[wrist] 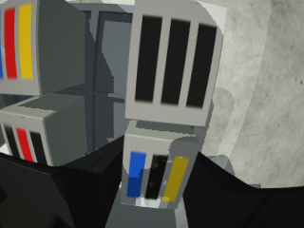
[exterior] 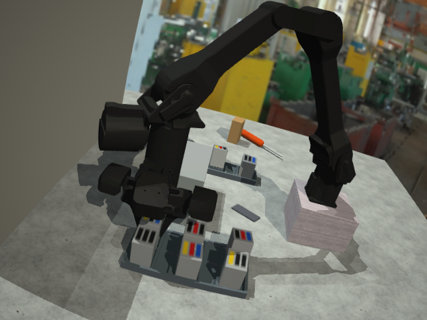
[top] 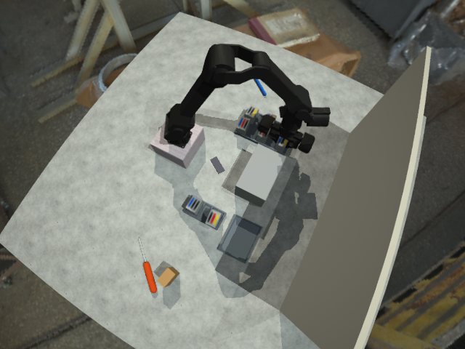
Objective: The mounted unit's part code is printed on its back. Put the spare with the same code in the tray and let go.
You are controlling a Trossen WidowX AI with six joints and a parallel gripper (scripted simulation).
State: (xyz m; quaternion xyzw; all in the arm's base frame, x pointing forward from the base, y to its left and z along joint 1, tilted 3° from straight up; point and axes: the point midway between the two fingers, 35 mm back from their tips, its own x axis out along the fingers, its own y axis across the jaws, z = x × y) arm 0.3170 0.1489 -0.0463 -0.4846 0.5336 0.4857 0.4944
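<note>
The grey tray is 360 mm to the right of my gripper tip and 10 mm below it. Round my gripper tip: mounted unit: 30 mm behind, 150 mm to the right, 30 mm above; blue pen: 180 mm behind, 240 mm to the left, 10 mm below; spare: 20 mm above.
</note>
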